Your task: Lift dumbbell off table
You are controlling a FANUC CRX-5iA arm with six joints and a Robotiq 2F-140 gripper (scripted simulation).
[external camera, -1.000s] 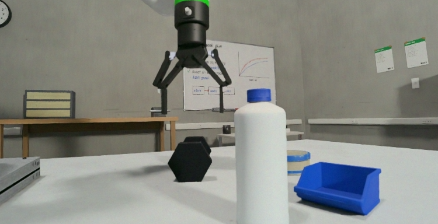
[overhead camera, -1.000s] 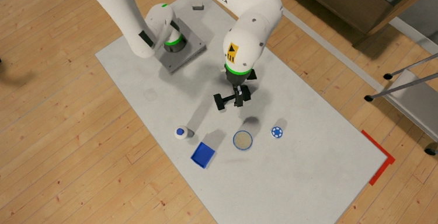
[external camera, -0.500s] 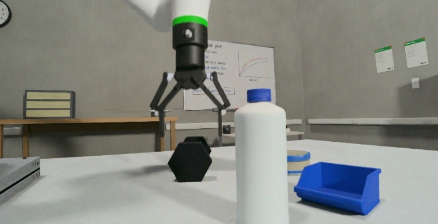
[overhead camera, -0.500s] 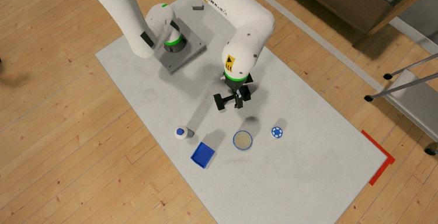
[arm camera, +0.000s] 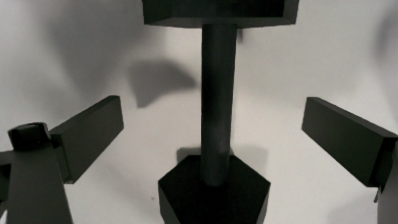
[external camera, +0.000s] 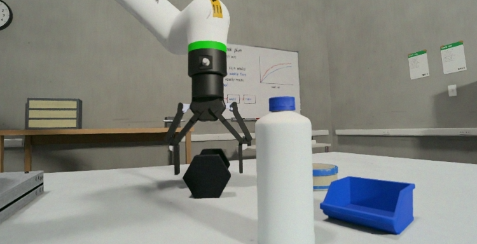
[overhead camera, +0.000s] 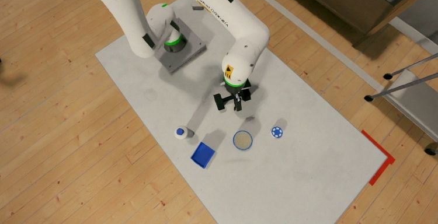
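My hand is right at the black dumbbell. Also, from my hand: blue bin (31 cm to the right, 15 cm ahead, 2 cm below).
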